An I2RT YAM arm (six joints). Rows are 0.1 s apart.
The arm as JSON. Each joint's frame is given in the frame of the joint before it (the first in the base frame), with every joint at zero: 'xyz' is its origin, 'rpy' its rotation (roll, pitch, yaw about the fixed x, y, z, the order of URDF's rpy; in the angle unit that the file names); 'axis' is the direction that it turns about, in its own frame. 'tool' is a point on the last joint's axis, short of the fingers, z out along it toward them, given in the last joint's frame.
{
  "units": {
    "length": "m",
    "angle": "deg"
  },
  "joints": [
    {
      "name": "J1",
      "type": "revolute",
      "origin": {
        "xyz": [
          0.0,
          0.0,
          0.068
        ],
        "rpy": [
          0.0,
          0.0,
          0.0
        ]
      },
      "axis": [
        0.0,
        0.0,
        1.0
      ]
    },
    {
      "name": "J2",
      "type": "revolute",
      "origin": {
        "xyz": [
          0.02,
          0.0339,
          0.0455
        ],
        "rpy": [
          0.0,
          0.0,
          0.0
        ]
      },
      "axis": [
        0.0,
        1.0,
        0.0
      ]
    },
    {
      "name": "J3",
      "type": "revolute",
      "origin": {
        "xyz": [
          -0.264,
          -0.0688,
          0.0
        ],
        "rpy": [
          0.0,
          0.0,
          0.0
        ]
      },
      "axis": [
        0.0,
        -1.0,
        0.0
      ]
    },
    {
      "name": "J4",
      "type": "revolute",
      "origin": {
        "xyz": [
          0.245,
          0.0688,
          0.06
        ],
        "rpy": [
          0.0,
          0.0,
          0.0
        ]
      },
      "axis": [
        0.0,
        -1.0,
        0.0
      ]
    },
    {
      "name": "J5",
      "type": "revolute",
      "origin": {
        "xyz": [
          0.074,
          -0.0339,
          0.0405
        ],
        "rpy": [
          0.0,
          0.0,
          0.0
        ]
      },
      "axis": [
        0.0,
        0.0,
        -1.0
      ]
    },
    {
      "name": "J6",
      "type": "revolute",
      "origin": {
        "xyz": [
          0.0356,
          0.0,
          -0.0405
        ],
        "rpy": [
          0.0,
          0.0,
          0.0
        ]
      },
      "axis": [
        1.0,
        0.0,
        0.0
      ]
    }
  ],
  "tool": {
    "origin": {
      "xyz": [
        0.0,
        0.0,
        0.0
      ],
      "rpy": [
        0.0,
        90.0,
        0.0
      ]
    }
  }
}
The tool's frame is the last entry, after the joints.
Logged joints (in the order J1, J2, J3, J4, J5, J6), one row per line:
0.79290 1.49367 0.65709 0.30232 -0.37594 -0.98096
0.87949 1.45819 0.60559 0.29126 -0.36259 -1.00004
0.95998 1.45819 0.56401 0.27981 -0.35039 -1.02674
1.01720 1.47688 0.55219 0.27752 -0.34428 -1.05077
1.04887 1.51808 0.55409 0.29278 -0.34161 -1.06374
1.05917 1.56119 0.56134 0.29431 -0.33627 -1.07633
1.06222 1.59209 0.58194 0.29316 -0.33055 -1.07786
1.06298 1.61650 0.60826 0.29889 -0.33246 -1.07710
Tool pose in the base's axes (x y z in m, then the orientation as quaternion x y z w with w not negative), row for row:
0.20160 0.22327 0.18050 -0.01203 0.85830 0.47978 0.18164
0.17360 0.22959 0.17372 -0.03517 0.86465 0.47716 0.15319
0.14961 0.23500 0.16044 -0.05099 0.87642 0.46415 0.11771
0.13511 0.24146 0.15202 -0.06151 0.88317 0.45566 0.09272
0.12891 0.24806 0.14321 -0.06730 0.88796 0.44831 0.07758
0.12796 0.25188 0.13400 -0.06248 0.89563 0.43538 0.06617
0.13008 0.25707 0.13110 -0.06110 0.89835 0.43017 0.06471
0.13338 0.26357 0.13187 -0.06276 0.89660 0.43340 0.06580
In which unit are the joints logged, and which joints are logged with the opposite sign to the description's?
The joints are logged in radians. Opposite sign: J6.
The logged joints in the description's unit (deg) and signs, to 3 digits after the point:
45.430 85.581 37.648 17.322 -21.540 56.205
50.391 83.548 34.698 16.688 -20.775 57.298
55.003 83.548 32.315 16.032 -20.076 58.828
58.281 84.619 31.638 15.901 -19.726 60.205
60.096 86.980 31.747 16.775 -19.573 60.948
60.686 89.450 32.162 16.863 -19.267 61.669
60.861 91.220 33.343 16.797 -18.939 61.757
60.904 92.619 34.851 17.125 -19.049 61.713

